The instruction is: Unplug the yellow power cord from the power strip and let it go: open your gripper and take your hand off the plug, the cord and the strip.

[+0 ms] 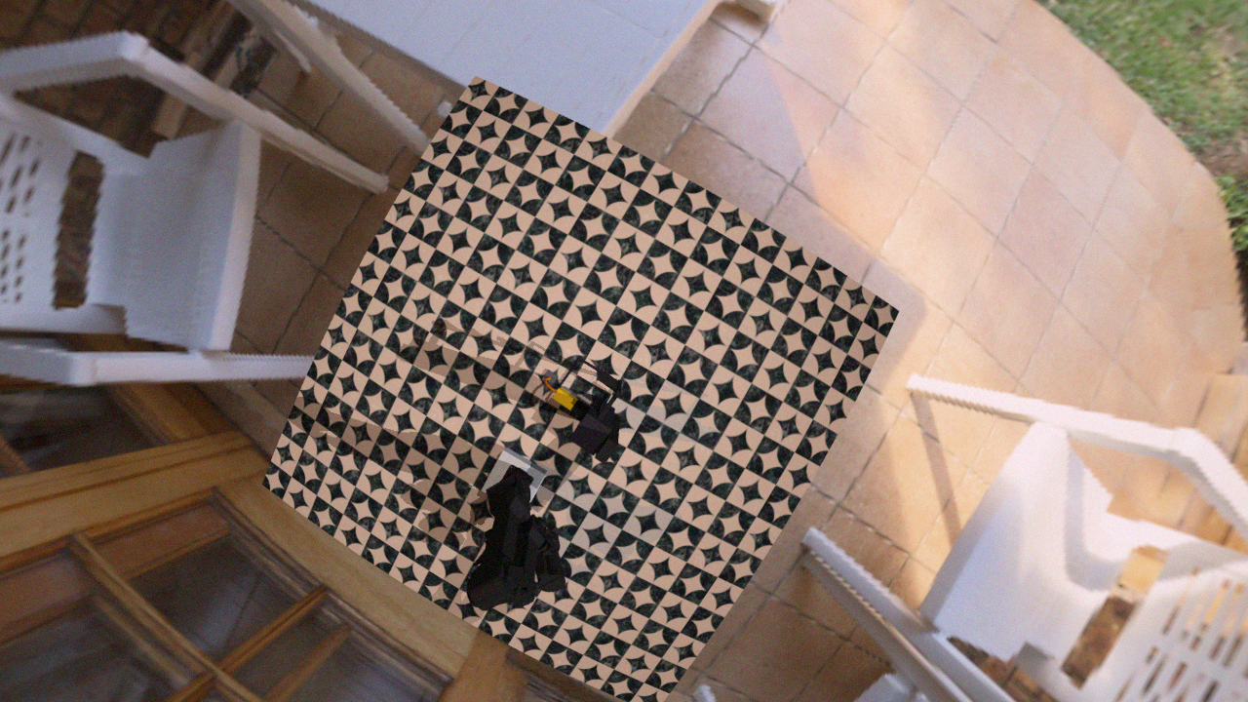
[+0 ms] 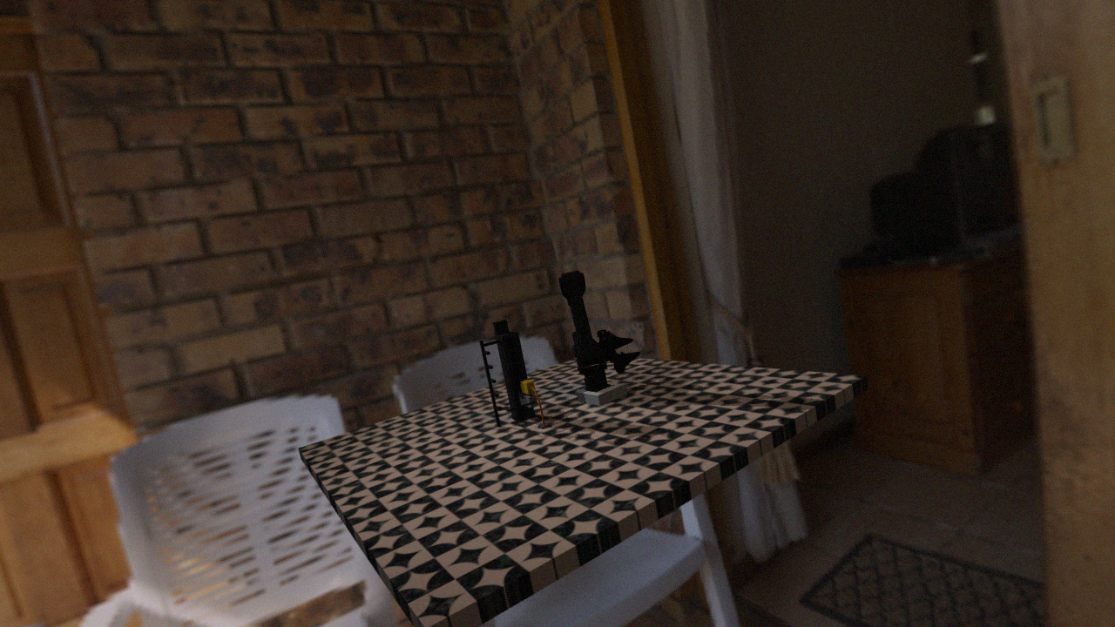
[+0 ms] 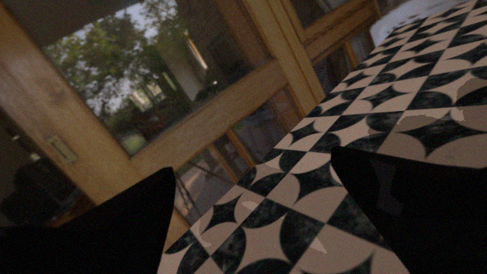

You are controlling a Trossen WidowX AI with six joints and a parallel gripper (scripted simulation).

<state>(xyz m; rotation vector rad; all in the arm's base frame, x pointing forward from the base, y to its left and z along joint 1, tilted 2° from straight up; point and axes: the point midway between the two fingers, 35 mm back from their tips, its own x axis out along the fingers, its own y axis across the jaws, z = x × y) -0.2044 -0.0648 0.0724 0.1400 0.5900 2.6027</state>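
The yellow plug is 48 cm ahead of my gripper tip, 2 cm to the left of it and 1 cm above it.
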